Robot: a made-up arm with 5 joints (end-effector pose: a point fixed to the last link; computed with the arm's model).
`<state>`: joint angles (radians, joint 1 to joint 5).
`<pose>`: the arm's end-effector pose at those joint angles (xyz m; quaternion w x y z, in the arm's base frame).
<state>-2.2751 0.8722 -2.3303 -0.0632 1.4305</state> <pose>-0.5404 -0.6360 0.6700 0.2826 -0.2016 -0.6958 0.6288</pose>
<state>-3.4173 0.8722 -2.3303 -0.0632 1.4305</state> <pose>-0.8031 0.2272 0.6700 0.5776 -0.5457 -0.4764 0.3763</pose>
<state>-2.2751 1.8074 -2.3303 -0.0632 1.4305</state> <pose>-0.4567 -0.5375 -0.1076 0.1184 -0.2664 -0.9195 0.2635</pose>
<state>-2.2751 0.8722 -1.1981 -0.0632 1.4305</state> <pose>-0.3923 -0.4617 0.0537 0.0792 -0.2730 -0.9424 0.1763</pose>
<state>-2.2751 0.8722 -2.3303 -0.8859 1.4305</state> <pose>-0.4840 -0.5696 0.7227 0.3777 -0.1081 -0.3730 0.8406</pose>
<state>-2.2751 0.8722 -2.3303 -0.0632 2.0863</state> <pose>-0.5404 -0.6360 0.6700 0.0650 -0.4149 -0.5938 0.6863</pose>
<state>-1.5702 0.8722 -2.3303 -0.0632 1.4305</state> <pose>0.0005 -0.8346 0.6700 0.0481 0.0510 -0.7226 0.6877</pose>
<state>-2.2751 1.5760 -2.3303 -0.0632 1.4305</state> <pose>-0.5212 -0.6135 0.0679 0.1629 -0.2554 -0.8814 0.3625</pose>
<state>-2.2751 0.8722 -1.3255 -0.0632 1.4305</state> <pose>-0.4305 -0.5067 0.1047 0.1047 -0.2691 -0.9286 0.2330</pose>
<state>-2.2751 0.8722 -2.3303 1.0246 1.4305</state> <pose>-0.5465 -0.6432 0.5384 0.0881 -0.2718 -0.9380 0.1962</pose>
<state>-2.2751 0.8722 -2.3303 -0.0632 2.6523</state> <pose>-0.5404 -0.6360 0.6700 0.1293 0.5642 0.4543 -0.6772</pose>
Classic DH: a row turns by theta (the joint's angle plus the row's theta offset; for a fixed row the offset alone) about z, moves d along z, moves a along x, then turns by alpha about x. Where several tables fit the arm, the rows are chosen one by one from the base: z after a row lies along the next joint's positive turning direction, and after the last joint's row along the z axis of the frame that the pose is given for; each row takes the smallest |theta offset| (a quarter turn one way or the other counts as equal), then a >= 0, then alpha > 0; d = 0 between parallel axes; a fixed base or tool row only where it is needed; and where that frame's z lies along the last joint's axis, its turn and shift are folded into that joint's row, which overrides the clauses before.
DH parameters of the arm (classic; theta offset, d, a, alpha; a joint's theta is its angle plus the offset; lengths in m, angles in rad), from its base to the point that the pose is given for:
joint 1: 0 0.4093 0 -1.5708
joint 2: -1.3849 0 0.2701 0
joint 3: -0.4085 0 -0.4982 0
joint 4: -1.3482 0 -0.0786 1.5708
joint 5: 3.1416 0.1003 0 0

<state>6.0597 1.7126 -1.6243 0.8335 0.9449</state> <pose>0.2828 -0.0643 -0.2946 0.1570 0.7471 -0.4940 -0.4161</pose>
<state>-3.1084 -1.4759 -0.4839 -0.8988 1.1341</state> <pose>-0.1008 -0.0033 0.8885 0.8261 -0.0738 -0.1202 0.5456</pose>
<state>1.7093 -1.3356 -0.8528 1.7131 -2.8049</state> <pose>-0.0279 0.1998 0.8375 0.1226 -0.6159 0.7519 0.2010</pose>
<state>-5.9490 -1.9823 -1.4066 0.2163 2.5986</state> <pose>-0.5390 -0.1871 0.8909 0.9944 0.0066 -0.0140 -0.1042</pose>
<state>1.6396 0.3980 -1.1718 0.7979 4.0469</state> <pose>-0.0442 0.6418 0.2618 0.0035 0.3589 -0.9333 0.0115</pose>
